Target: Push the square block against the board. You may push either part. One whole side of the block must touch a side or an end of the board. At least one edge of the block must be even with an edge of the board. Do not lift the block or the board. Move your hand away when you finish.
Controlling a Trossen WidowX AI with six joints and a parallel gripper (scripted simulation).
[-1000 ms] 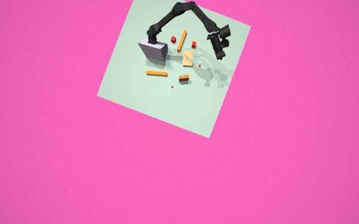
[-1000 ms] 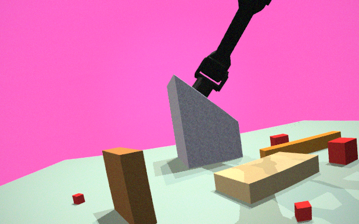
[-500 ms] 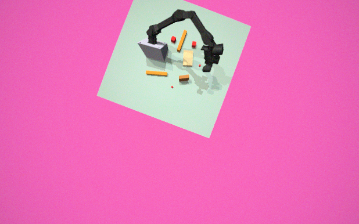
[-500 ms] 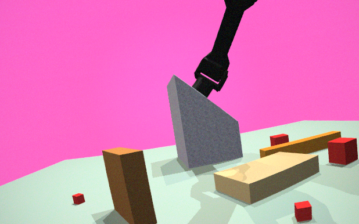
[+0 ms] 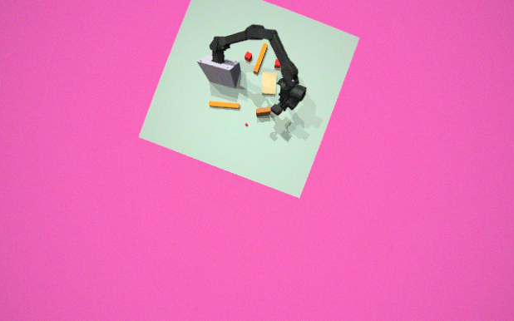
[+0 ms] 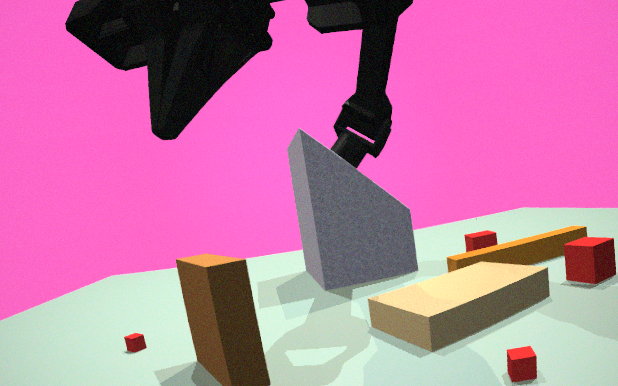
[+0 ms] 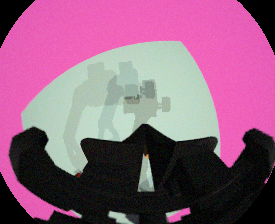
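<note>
Now: gripper tip 13 cm past the square block, 1 cm to the left of it and 12 cm above it. The rest, counted from my gripper tip: board: 16 cm behind, 21 cm to the left, 16 cm below.
</note>
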